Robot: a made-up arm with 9 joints. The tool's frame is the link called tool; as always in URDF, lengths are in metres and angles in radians. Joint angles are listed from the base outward.
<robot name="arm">
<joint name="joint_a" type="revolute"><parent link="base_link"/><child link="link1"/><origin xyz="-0.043 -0.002 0.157" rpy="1.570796 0 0"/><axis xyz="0 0 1"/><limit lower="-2.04" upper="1.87"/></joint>
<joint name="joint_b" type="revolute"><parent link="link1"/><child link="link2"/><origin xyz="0.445 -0.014 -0.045" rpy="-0.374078 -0.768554 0.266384"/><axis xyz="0 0 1"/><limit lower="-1.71" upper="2.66"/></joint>
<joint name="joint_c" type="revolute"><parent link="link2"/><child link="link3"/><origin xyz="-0.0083 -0.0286 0.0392" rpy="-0.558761 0.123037 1.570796"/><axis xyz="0 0 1"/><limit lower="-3.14" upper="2.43"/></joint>
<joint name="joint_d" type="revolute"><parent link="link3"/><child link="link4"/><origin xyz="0.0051 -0.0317 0.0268" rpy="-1.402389 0.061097 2.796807"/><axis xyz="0 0 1"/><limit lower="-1.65" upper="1.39"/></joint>
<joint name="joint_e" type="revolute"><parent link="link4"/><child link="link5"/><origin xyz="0.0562 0.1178 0.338" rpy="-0.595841 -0.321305 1.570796"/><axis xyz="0 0 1"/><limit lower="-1.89" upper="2.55"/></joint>
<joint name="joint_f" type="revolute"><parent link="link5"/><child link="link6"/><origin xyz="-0.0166 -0.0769 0.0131" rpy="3.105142 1.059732 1.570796"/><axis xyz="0 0 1"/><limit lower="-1.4" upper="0.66"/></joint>
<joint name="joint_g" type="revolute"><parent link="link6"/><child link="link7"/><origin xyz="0.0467 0.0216 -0.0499" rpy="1.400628 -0.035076 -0.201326"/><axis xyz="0 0 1"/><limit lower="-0.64" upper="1.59"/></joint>
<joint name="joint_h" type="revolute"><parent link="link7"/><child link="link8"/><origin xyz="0.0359 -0.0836 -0.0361" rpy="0.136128 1.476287 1.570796"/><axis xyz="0 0 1"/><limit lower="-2.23" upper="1.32"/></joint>
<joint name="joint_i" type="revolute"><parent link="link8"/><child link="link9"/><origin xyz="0.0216 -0.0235 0.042" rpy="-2.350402 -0.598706 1.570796"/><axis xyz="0 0 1"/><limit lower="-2.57" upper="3.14"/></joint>
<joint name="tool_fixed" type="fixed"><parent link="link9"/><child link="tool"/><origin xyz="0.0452 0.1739 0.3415" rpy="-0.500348 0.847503 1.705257"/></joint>
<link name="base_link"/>
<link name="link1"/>
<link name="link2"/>
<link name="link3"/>
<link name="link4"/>
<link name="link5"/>
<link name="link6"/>
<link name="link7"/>
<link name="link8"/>
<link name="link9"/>
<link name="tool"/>
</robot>
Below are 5 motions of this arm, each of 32 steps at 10 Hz.
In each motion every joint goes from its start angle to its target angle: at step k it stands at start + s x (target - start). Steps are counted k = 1, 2, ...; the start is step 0. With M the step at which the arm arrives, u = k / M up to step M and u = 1 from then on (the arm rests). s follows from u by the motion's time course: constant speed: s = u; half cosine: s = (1 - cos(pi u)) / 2; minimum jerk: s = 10 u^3 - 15 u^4 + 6 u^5.
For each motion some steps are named. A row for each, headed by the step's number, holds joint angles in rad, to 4 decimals.
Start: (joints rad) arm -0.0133 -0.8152 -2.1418 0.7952 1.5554 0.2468 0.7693 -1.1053 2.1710
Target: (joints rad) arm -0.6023 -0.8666 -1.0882 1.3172 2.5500 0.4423 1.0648 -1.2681 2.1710
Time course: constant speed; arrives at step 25
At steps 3, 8, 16, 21, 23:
3: -0.0840 -0.8214 -2.0154 0.8578 1.6748 0.2703 0.8048 -1.1248 2.1710
8: -0.2018 -0.8316 -1.8046 0.9622 1.8737 0.3094 0.8639 -1.1574 2.1710
16: -0.3903 -0.8481 -1.4675 1.1293 2.1919 0.3719 0.9584 -1.2095 2.1710
21: -0.5081 -0.8584 -1.2568 1.2337 2.3909 0.4110 1.0175 -1.2421 2.1710
23: -0.5552 -0.8625 -1.1725 1.2754 2.4704 0.4267 1.0412 -1.2551 2.1710

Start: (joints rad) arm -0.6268 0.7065 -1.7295 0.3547 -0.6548 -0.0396 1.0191 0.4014 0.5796
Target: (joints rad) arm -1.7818 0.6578 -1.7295 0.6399 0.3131 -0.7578 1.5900 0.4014 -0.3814
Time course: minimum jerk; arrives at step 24
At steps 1, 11, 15, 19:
1: -0.6276 0.7065 -1.7295 0.3549 -0.6541 -0.0401 1.0195 0.4014 0.5789
11: -1.1145 0.6859 -1.7295 0.4751 -0.2461 -0.3428 1.2602 0.4014 0.1738
15: -1.4639 0.6712 -1.7295 0.5614 0.0467 -0.5601 1.4329 0.4014 -0.1169
19: -1.7073 0.6609 -1.7295 0.6215 0.2507 -0.7115 1.5532 0.4014 -0.3194

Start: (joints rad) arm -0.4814 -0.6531 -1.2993 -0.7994 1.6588 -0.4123 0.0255 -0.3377 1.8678
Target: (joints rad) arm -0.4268 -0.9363 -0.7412 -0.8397 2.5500 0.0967 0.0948 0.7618 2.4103
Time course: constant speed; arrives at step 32
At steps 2, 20, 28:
2: -0.4780 -0.6708 -1.2644 -0.8019 1.7145 -0.3805 0.0298 -0.2690 1.9017
20: -0.4473 -0.8301 -0.9505 -0.8246 2.2158 -0.0942 0.0688 0.3495 2.2069
28: -0.4336 -0.9009 -0.8110 -0.8347 2.4386 0.0331 0.0861 0.6244 2.3425

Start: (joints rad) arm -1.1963 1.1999 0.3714 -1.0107 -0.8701 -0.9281 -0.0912 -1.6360 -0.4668
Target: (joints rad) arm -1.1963 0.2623 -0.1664 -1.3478 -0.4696 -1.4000 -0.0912 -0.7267 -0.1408
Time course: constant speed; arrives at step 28
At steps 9, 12, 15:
9: -1.1963 0.8985 0.1985 -1.1191 -0.7414 -1.0798 -0.0912 -1.3437 -0.3620
12: -1.1963 0.7981 0.1409 -1.1552 -0.6985 -1.1303 -0.0912 -1.2463 -0.3271
15: -1.1963 0.6976 0.0833 -1.1913 -0.6555 -1.1809 -0.0912 -1.1489 -0.2922

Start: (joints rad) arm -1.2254 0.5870 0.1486 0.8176 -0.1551 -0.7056 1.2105 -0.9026 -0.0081
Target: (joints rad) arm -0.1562 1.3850 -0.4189 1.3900 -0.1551 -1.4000 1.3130 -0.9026 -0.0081
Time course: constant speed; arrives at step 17
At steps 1, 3, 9, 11, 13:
1: -1.1625 0.6339 0.1152 0.8513 -0.1551 -0.7464 1.2165 -0.9026 -0.0081
3: -1.0367 0.7278 0.0485 0.9186 -0.1551 -0.8281 1.2286 -0.9026 -0.0081
9: -0.6594 1.0095 -0.1518 1.1206 -0.1551 -1.0732 1.2648 -0.9026 -0.0081
11: -0.5336 1.1034 -0.2186 1.1880 -0.1551 -1.1549 1.2768 -0.9026 -0.0081
13: -0.4078 1.1972 -0.2854 1.2553 -0.1551 -1.2366 1.2889 -0.9026 -0.0081

